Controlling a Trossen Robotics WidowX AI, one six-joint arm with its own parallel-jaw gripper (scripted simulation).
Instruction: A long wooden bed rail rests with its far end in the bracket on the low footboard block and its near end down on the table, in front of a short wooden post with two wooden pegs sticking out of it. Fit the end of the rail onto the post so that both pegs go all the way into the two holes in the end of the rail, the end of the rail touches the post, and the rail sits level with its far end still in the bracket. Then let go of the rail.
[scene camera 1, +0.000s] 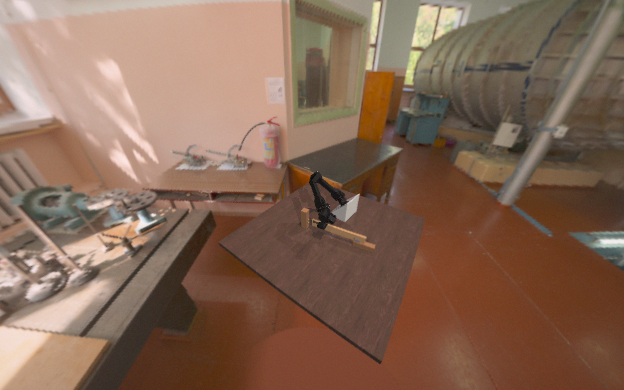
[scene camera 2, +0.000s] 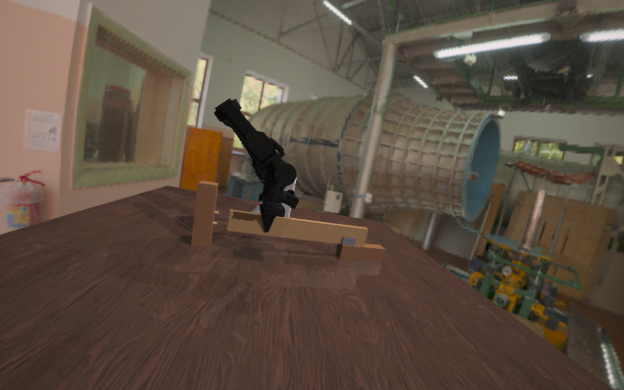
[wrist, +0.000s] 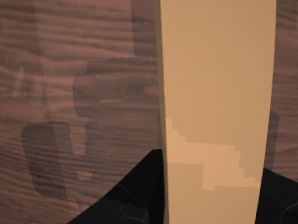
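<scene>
Looking through scene camera 2, I see a wooden rail (scene camera 2: 239, 221) and also my gripper (scene camera 2: 266, 230). The wrist view gives me both again, the rail (wrist: 215, 72) together with my gripper (wrist: 184, 158).
</scene>
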